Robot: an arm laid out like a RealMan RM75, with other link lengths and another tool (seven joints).
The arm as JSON. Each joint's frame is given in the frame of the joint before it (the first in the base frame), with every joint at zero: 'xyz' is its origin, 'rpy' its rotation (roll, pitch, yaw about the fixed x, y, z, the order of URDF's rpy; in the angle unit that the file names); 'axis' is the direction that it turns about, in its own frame. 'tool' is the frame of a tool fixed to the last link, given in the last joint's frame.
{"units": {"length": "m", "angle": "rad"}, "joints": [
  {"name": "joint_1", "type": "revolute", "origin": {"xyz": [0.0, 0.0, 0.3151], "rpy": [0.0, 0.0, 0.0]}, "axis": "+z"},
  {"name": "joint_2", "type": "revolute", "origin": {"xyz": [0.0, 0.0, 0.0], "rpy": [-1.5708, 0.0, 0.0]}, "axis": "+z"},
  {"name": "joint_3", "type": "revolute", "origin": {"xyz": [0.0, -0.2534, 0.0], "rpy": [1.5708, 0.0, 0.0]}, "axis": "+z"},
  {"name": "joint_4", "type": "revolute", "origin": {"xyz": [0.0, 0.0, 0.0], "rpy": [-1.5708, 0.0, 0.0]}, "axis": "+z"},
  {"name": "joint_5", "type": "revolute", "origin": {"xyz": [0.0, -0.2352, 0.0], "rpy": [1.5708, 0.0, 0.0]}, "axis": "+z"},
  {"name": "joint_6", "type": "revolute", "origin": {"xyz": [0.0, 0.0, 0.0], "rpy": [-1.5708, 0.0, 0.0]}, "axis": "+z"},
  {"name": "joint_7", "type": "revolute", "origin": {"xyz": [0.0, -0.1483, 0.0], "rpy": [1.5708, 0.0, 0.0]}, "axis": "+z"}
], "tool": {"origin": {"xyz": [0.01, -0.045, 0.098], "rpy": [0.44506, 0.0, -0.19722]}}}
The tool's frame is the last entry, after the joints.
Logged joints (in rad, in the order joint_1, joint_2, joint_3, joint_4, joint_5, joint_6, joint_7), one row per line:
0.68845 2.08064 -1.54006 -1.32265 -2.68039 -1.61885 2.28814
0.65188 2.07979 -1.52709 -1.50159 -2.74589 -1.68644 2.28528
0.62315 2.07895 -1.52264 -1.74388 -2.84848 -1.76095 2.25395
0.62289 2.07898 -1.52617 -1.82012 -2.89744 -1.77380 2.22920
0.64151 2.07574 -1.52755 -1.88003 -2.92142 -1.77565 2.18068
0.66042 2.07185 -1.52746 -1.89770 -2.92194 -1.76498 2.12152
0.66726 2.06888 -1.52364 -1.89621 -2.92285 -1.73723 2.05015
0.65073 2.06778 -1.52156 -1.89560 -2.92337 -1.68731 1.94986
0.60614 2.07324 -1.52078 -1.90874 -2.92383 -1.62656 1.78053
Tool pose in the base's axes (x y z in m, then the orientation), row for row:
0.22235 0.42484 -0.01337 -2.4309 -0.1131 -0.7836
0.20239 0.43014 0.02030 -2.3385 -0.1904 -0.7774
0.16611 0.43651 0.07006 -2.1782 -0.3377 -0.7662
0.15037 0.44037 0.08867 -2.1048 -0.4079 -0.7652
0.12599 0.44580 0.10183 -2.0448 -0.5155 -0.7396
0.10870 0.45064 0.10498 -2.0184 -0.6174 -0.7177
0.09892 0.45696 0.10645 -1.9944 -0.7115 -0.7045
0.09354 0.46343 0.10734 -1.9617 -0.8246 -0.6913
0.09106 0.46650 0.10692 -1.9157 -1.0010 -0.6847
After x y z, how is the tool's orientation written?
As a rotation vector, in radians.
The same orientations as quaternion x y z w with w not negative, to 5 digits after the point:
-0.91045 -0.04236 -0.29348 0.28835
-0.89354 -0.07275 -0.29704 0.32873
-0.85827 -0.13306 -0.30190 0.39310
-0.83944 -0.16268 -0.30518 0.41922
-0.82255 -0.20737 -0.29751 0.43806
-0.81281 -0.24863 -0.28902 0.44045
-0.80278 -0.28639 -0.28357 0.43944
-0.78868 -0.33152 -0.27793 0.43684
-0.76547 -0.39998 -0.27359 0.42335

